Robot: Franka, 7 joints.
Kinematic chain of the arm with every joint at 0, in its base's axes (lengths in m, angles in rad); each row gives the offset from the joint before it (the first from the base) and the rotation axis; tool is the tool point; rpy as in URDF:
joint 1: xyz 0 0 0.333 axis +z
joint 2: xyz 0 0 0 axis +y
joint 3: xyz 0 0 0.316 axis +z
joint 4: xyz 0.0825 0 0 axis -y
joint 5: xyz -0.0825 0 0.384 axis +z
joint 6: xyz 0 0 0 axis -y
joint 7: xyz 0.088 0 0 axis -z
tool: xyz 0 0 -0.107 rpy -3.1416 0 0
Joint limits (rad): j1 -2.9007..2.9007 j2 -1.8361..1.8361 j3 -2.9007..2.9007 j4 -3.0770..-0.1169 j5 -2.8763..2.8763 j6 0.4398..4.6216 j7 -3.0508..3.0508
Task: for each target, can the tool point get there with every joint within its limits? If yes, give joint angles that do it. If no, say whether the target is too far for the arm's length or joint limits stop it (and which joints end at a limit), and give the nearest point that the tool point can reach.
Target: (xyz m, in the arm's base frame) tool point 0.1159 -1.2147 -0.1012
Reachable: no: too far | nearest point 0.0768 -0.8046 0.0454 | short by 0.437 m
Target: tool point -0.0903 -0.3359 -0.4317
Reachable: no: joint limits stop it (at a limit: joint 2) | nearest point -0.0882 -0.3282 -0.3577 | short by 0.074 m
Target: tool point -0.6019 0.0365 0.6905
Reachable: yes | joints -1.1583 -0.5768 -1.4316 -1.5997 1.0430 3.6070 1.2430
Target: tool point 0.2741 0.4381 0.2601
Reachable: yes | joints -0.3116 0.7071 1.3720 -2.3346 1.3161 2.7706 -1.6186
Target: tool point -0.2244 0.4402 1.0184
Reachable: yes | joints -0.4618 -0.2143 2.2242 -0.7802 -0.7778 2.5926 0.1324
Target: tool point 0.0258 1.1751 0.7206
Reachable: no: too far | nearest point 0.0179 0.8145 0.6017 | short by 0.380 m
